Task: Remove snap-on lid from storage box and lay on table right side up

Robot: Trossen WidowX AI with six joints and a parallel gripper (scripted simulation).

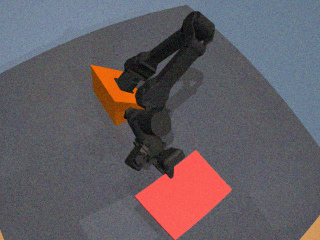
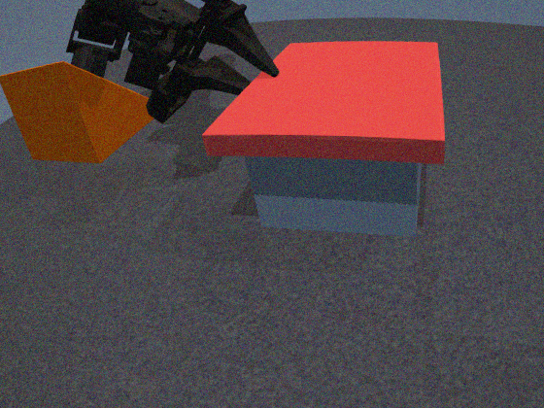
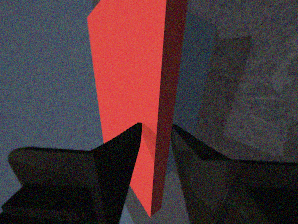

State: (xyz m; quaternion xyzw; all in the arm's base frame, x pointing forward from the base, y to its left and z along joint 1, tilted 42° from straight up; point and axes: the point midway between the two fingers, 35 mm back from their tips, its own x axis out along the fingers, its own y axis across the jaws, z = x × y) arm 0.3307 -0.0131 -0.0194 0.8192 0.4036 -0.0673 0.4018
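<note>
Now: gripper tip 7 cm short of the red lid and 1 cm to the right of it. Round my gripper tip: pale blue storage box (7 cm ahead, 4 cm below, 1 cm to the left).
</note>
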